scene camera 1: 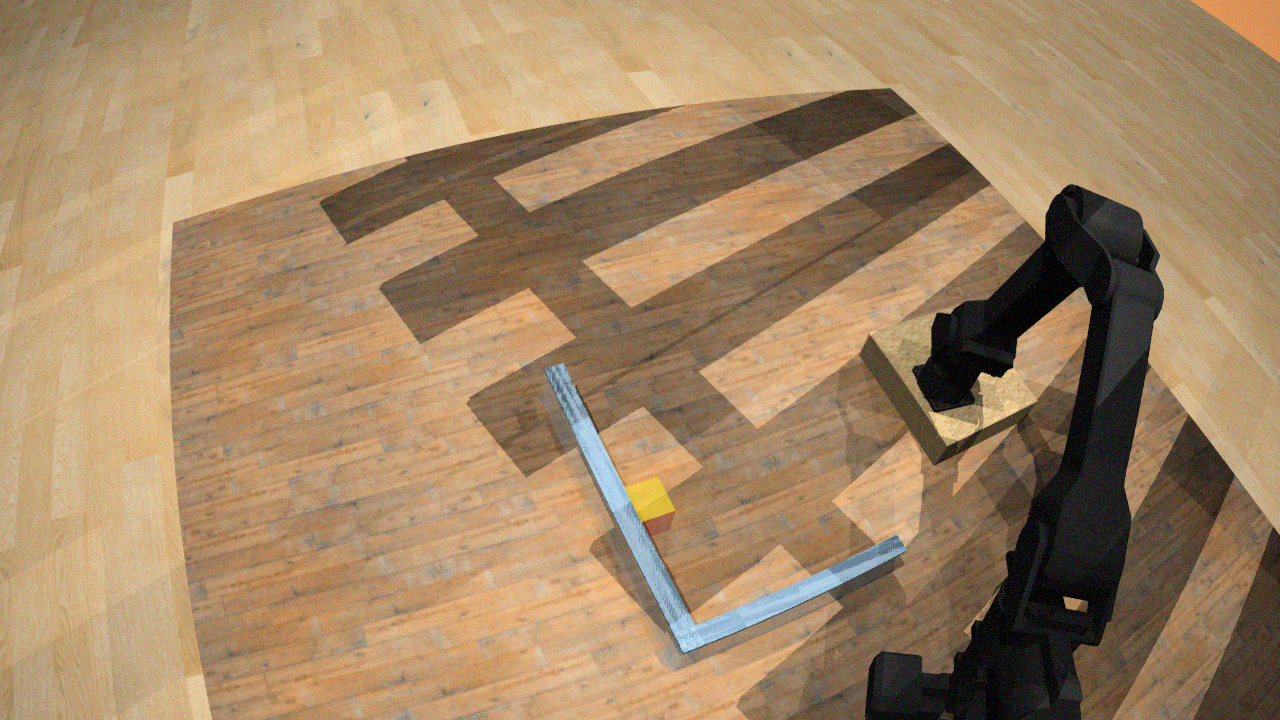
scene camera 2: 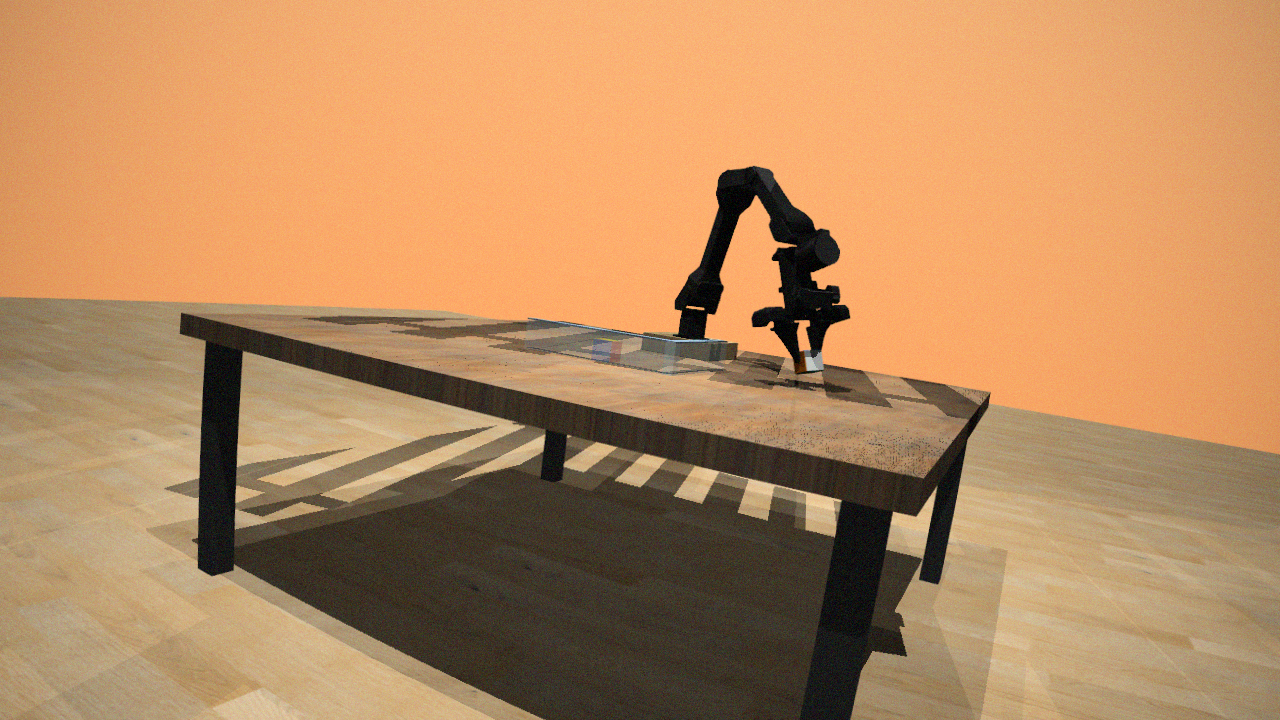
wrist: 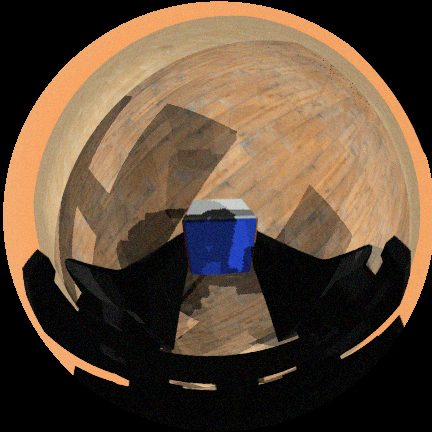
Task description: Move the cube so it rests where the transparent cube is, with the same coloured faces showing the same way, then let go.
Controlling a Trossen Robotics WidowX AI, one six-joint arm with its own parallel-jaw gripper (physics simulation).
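Pixels of known places: gripper, fingertip midpoint: [scene camera 2: 807, 362] [wrist: 218, 236]; arm's base, link origin: [scene camera 1: 943, 386] [scene camera 2: 691, 338].
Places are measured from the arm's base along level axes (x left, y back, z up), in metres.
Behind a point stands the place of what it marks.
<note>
The cube [scene camera 2: 811, 361] @[x 0.399, y -0.205, z 0.012 m] [wrist: 220, 250] @[x 0.379, y -0.189, z 0.028 m] is between the fingers of my gripper [scene camera 2: 807, 354] @[x 0.384, y -0.188, z 0.008 m] [wrist: 218, 236] @[x 0.384, y -0.188, z 0.008 m], which is shut on it. In the wrist view its blue face is toward the camera and a white-grey face is at its far side. In scene camera 2 it shows an orange and a white face, low over the table top; a gap beneath is hard to judge. The transparent cube [scene camera 1: 650, 503] [scene camera 2: 612, 351] has a yellow top and a reddish side in scene camera 1, and blue and red sides in scene camera 2. The held cube does not show in scene camera 1.
Two see-through walls with light-blue top edges [scene camera 1: 657, 573] @[x 0.146, y -0.390, z 0.018 m] [scene camera 2: 617, 331] @[x 0.104, y -0.402, z 0.019 m] meet in an L; the longer one runs close beside the transparent cube. The arm's base stands on a stone-like block [scene camera 1: 904, 389] @[x -0.011, y -0.050, z -0.007 m] on the wooden table [scene camera 1: 358, 447] @[x -0.068, y -0.646, z -0.041 m] [scene camera 2: 537, 385] @[x 0.260, y -0.752, z -0.042 m]. Shadows cross the table.
</note>
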